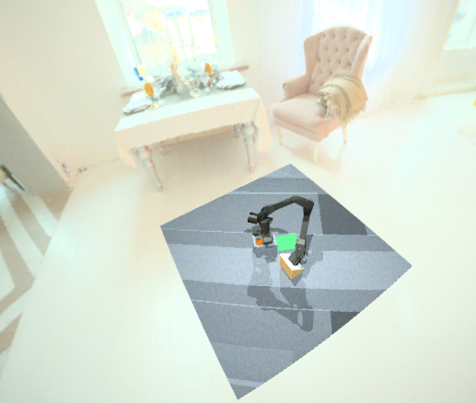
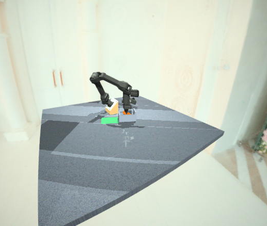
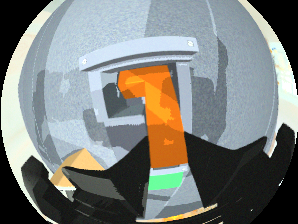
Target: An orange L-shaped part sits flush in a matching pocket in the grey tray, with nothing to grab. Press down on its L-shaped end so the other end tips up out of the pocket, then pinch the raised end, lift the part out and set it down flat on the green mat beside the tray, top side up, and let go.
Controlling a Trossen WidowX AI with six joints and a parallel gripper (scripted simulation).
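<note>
My gripper tip is 8 cm past the green mat, 12 cm to the left of it and 8 cm above it. From my gripper tip the other things lie so: orange L-shaped part: 4 cm to the left, 3 cm below.
</note>
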